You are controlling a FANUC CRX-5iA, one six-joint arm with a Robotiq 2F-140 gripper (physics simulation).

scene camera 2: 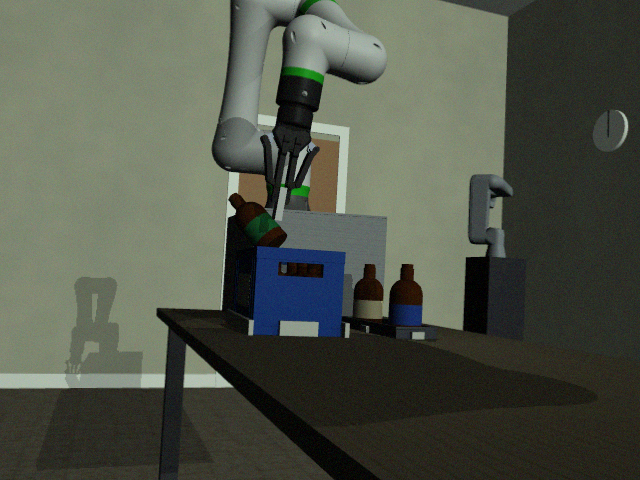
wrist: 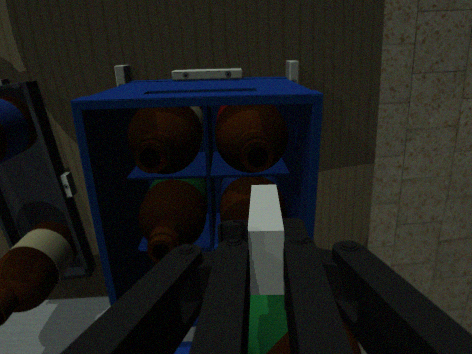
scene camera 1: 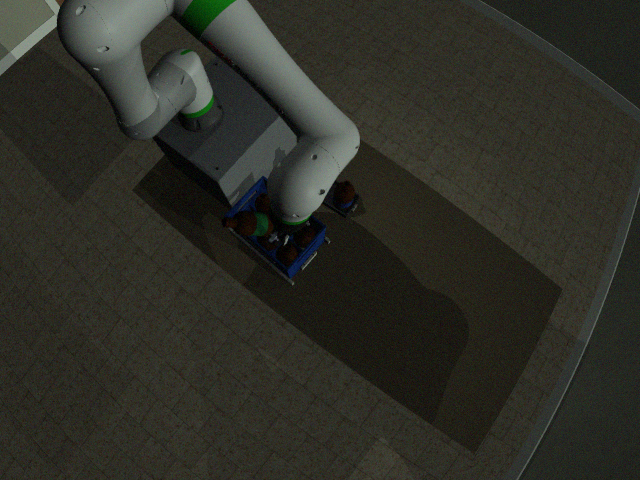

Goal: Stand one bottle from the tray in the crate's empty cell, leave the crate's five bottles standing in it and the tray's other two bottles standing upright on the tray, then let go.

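Places are measured from the arm's base along level axes (x up, y left, z back), in centimetres.
Where they show: gripper, between the fingertips: (scene camera 2: 276, 220) (wrist: 264, 207) (scene camera 1: 281, 241); arm's base, origin of its link: (scene camera 1: 200, 113).
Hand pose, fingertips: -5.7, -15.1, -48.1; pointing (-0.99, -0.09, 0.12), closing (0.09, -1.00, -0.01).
Observation:
Each offset is from my fingertips to the centre of the thing, as dx, dy, dz. Level surfaces: height alone.
My gripper (scene camera 1: 285, 239) (scene camera 2: 279, 206) (wrist: 264, 207) is shut with its pads together and empty, above the blue crate @[-14.8, +4.6, +7.4] (scene camera 2: 299, 299) (wrist: 200, 84). The green-banded bottle @[+0.6, -2.6, +11.6] (scene camera 1: 250, 224) (scene camera 2: 261, 227) (wrist: 265, 320) is out of the fingers. It leans steeply on top of the crate, neck up and out past the left side in scene camera 2, base close below the fingertips. Bottles stand in the crate, among them two far ones @[-15.0, +8.5, -1.4] (wrist: 165, 140) @[-15.0, -0.2, -1.1] (wrist: 252, 137) and a nearer one @[-15.0, +8.8, +7.5] (wrist: 175, 215). The cell under the leaning bottle is hidden. The cream-banded bottle @[-15.3, +28.5, +15.4] (scene camera 2: 368, 304) (wrist: 40, 250) and blue-banded bottle @[-15.3, +30.0, -2.2] (scene camera 2: 406, 304) (scene camera 1: 344, 192) stand upright on the tray @[-22.3, +29.4, +6.7] (scene camera 2: 402, 332) (wrist: 30, 185).
The grey robot pedestal (scene camera 1: 248, 155) (scene camera 2: 336, 232) stands right behind the crate. The tray lies beside the crate, on its right in scene camera 2. White stops @[-22.1, +4.2, -6.9] (scene camera 2: 298, 328) (wrist: 206, 74) sit at the crate's foot on the table @[dx -23.6] (scene camera 1: 361, 299) (scene camera 2: 361, 372).

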